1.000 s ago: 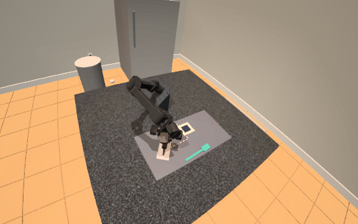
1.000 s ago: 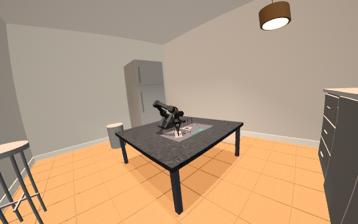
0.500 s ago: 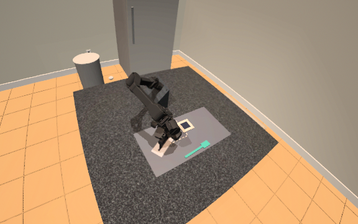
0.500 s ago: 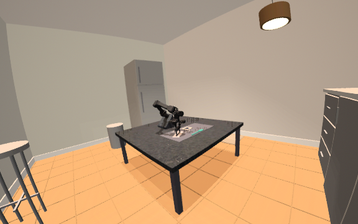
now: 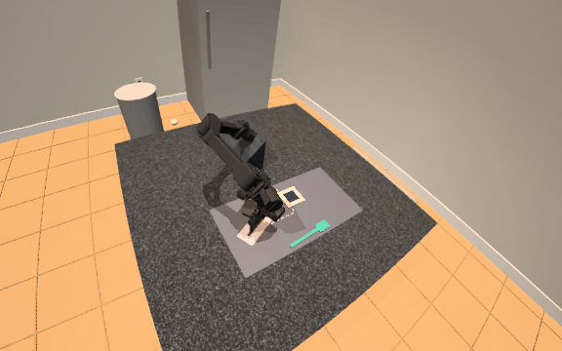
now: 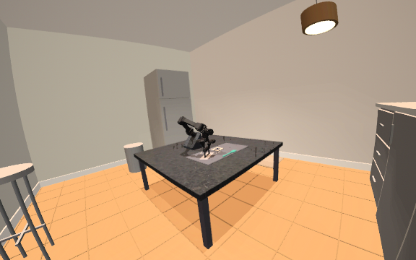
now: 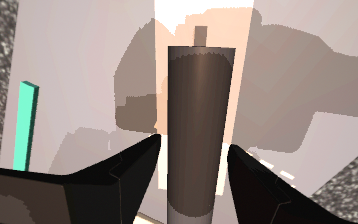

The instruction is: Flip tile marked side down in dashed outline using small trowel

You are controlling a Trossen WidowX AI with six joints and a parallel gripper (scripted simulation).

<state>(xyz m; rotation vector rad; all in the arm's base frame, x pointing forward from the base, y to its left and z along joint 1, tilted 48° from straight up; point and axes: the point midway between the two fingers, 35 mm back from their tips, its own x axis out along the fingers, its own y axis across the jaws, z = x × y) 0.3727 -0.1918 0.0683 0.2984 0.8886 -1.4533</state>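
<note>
My gripper tip is 5 cm past the cream tile, 21 cm to the right of it and 6 cm above it. The rest, counted from my gripper tip: grey mat (2 cm ahead, 16 cm to the left, 8 cm below); teal trowel (16 cm ahead, 18 cm to the left, 6 cm below).
</note>
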